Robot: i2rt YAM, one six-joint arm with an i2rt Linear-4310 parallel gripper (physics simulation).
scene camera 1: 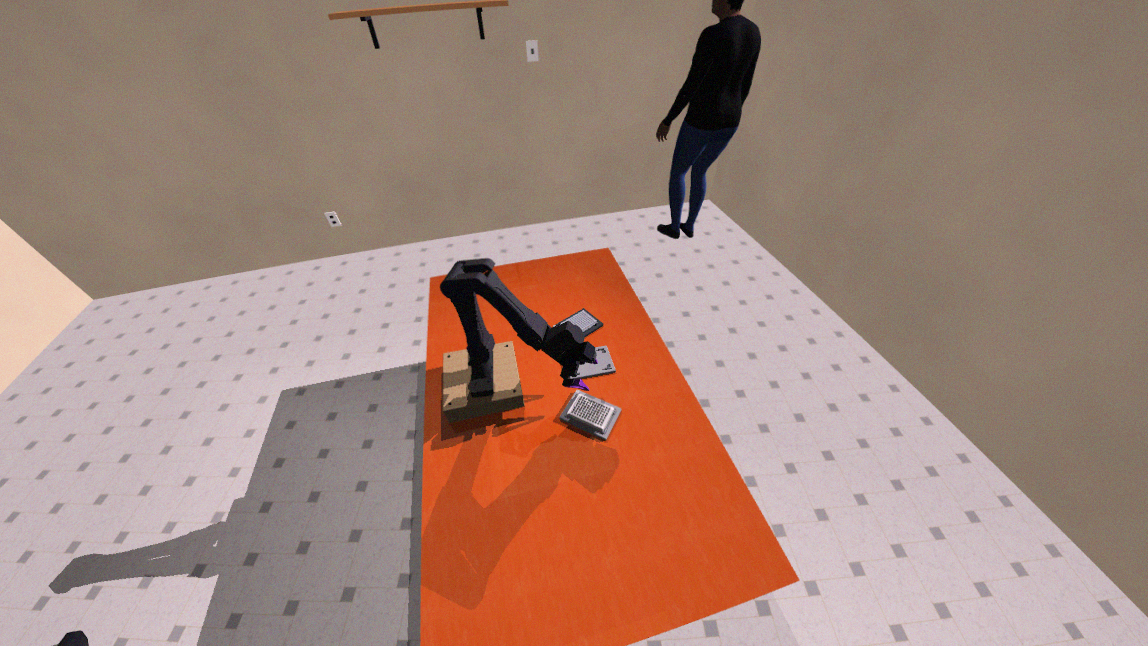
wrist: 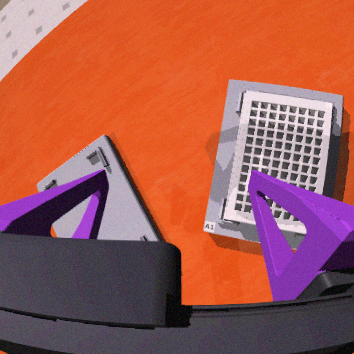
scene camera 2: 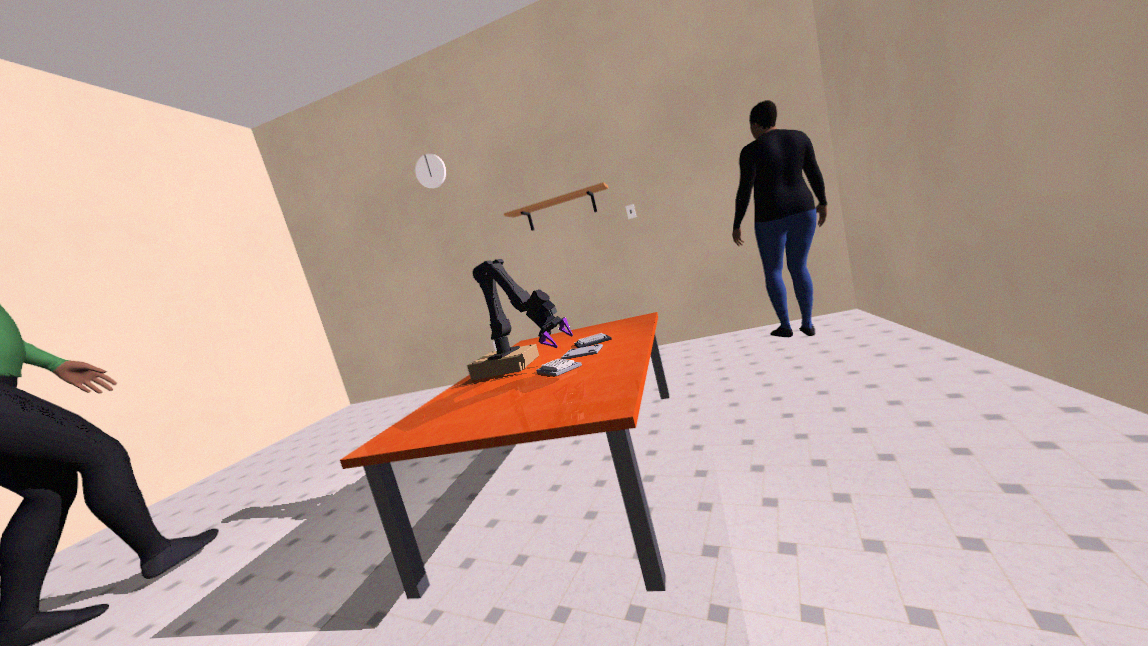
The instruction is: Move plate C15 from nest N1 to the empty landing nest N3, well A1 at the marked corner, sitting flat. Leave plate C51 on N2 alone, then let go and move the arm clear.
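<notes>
A white square-well plate point(scene camera 1: 591, 410) point(scene camera 2: 557, 366) point(wrist: 282, 135) sits in a light grey nest point(wrist: 230, 125), with an A1 tag point(wrist: 209, 227) at the nest's lower-left corner in the wrist view. The empty grey nest point(scene camera 1: 600, 366) point(scene camera 2: 583, 351) point(wrist: 122, 200) has corner clips. A pale plate point(scene camera 1: 585, 320) point(scene camera 2: 592, 339) sits in the third nest, partly behind the arm in scene camera 1. No C15, C51 or nest labels are readable. My gripper point(scene camera 1: 590, 374) point(scene camera 2: 562, 340) point(wrist: 178, 177) is open and empty, above the table; in the wrist view one fingertip overlaps the empty nest, the other the square-well plate.
The arm's wooden base block point(scene camera 1: 504, 373) point(scene camera 2: 504, 363) stands on the orange table point(scene camera 1: 642, 514) point(scene camera 2: 513, 409), left of the nests in scene camera 1. A person in black point(scene camera 1: 722, 72) point(scene camera 2: 780, 172) stands beyond the table. Another person in green point(scene camera 2: 12, 345) is at the left.
</notes>
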